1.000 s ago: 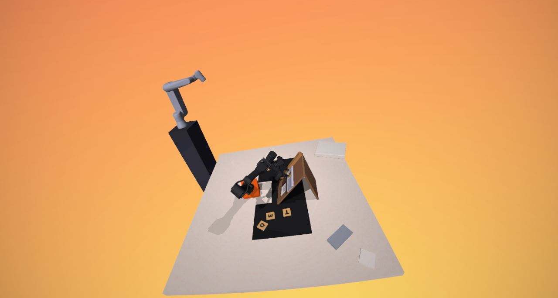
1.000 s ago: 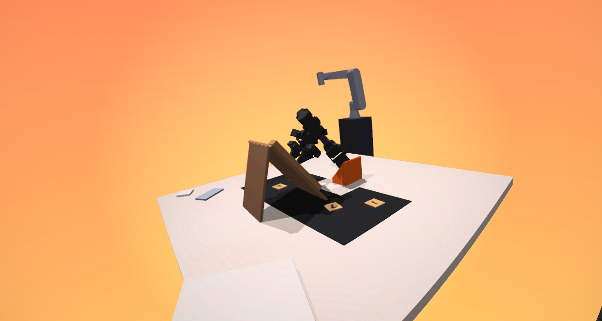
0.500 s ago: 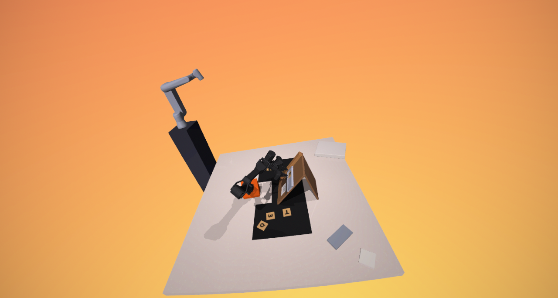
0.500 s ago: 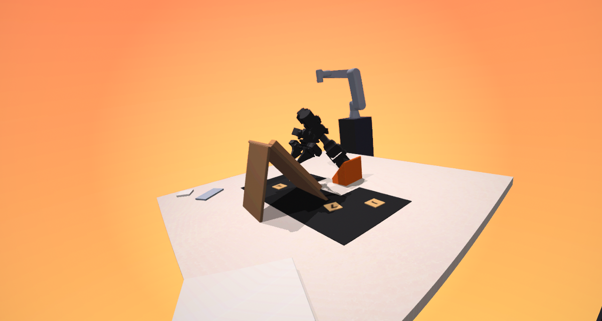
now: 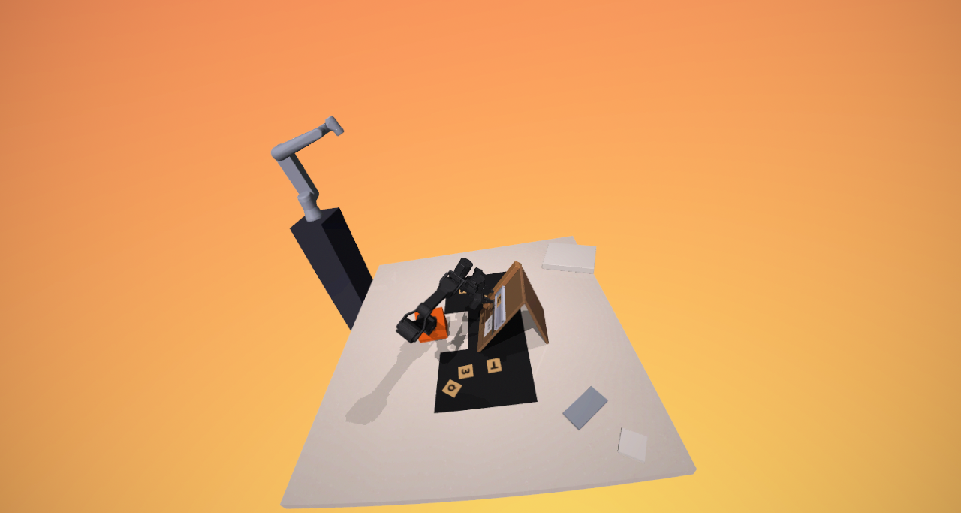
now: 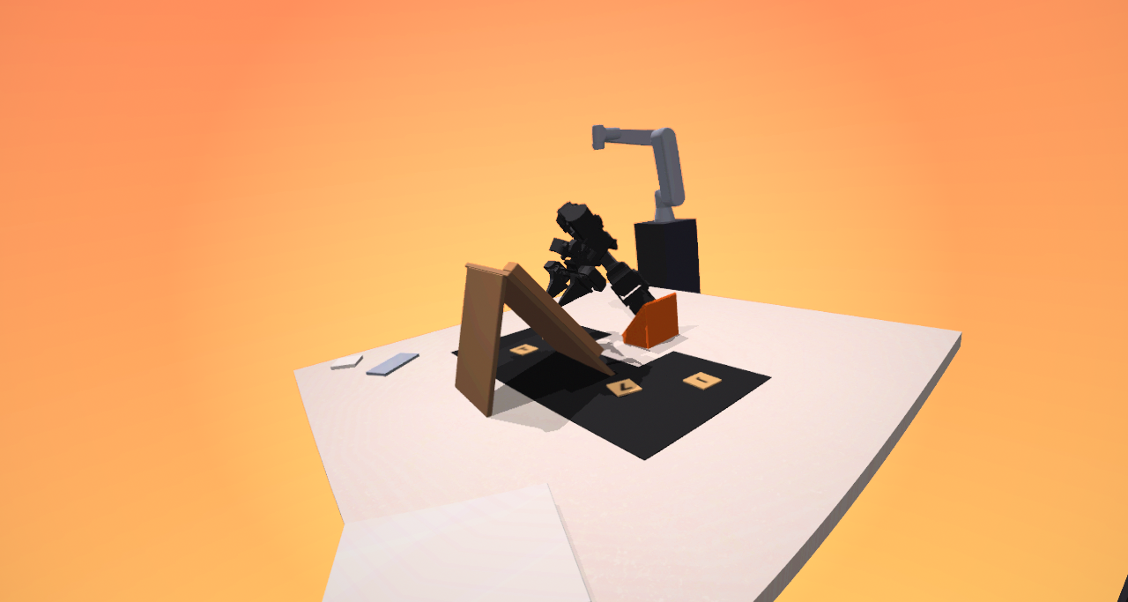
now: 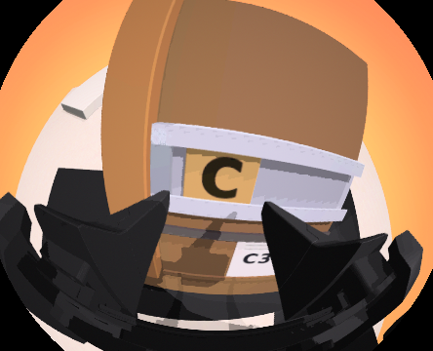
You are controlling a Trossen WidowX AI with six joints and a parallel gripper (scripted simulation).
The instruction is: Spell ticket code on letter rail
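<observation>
Right now my gripper tip is 3 cm past the white ticket, 7 cm to the left of it and 9 cm above it. Round my gripper tip: black mat 11 cm behind, 2 cm to the right, 17 cm below; then grey slab 32 cm ahead, 40 cm to the right, 17 cm below; then white block 40 cm ahead, 45 cm to the left, 16 cm below.
</observation>
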